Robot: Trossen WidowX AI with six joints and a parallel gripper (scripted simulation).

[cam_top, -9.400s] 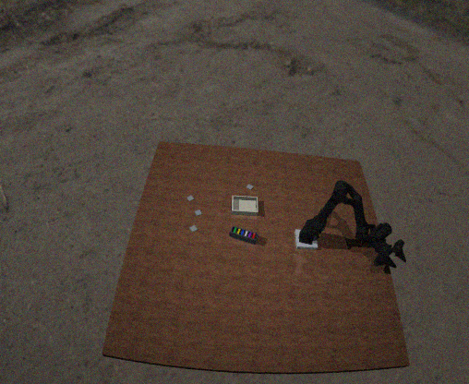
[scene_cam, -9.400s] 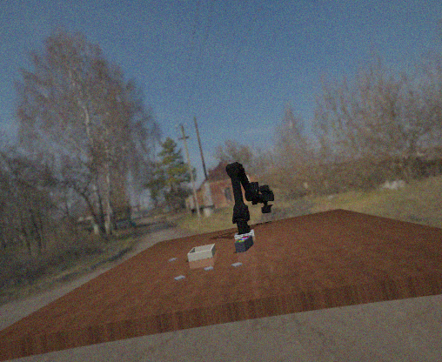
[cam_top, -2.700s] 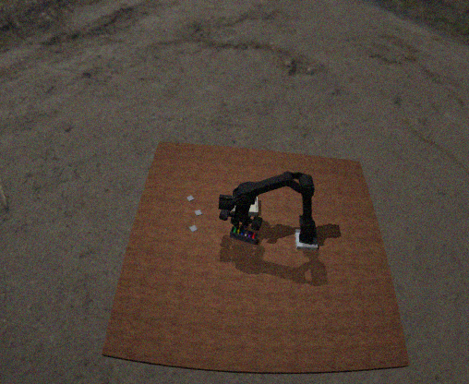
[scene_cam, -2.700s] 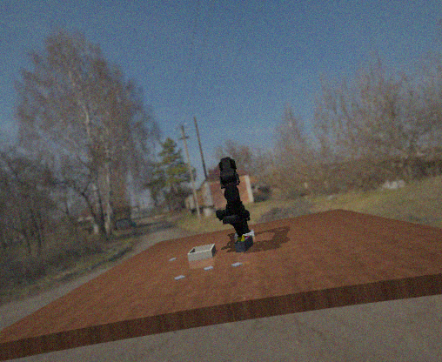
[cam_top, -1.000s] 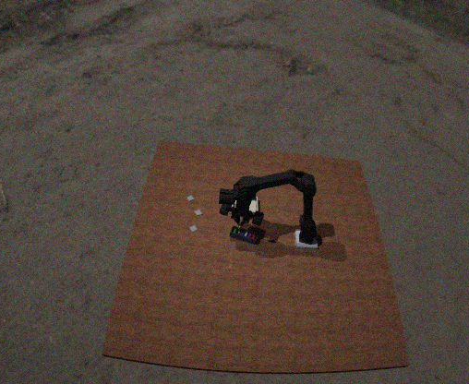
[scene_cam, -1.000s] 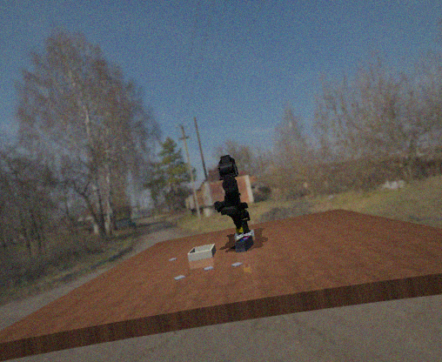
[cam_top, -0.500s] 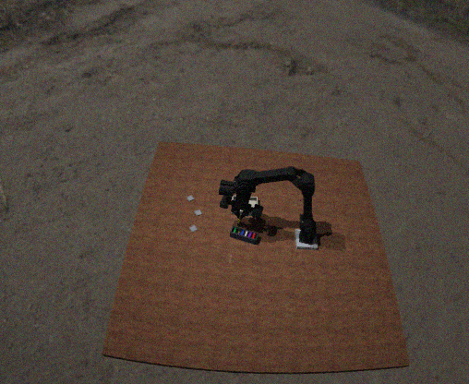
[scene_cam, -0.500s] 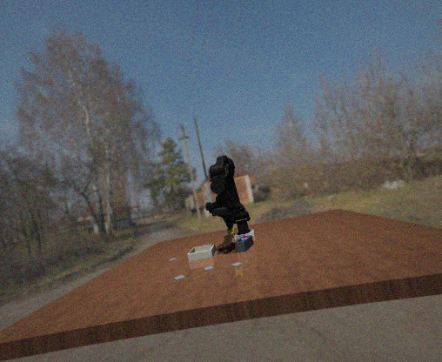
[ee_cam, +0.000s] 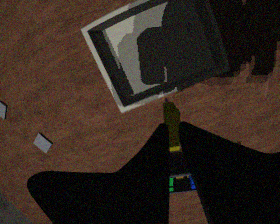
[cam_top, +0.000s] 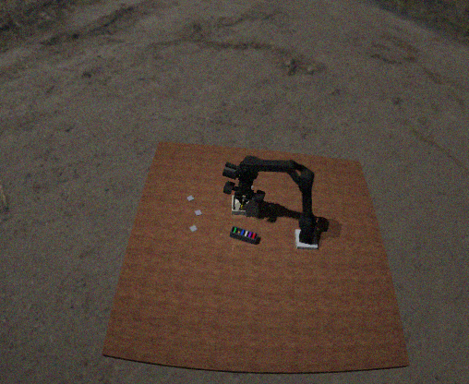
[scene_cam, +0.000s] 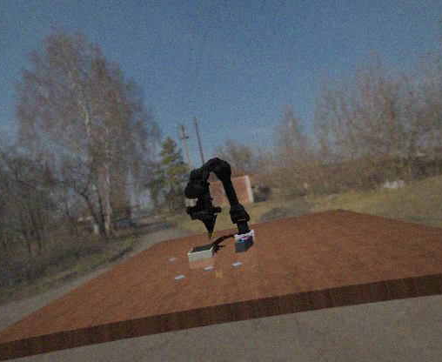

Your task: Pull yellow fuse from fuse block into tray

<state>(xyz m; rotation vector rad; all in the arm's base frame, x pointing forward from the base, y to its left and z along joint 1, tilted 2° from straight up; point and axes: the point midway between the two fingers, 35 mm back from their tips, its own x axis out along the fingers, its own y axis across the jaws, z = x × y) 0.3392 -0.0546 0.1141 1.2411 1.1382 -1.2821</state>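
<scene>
My gripper tip is now 1 cm above the yellow fuse. Round my gripper tip: white tray 9 cm below, 6 cm to the right, 1 cm behind.
</scene>
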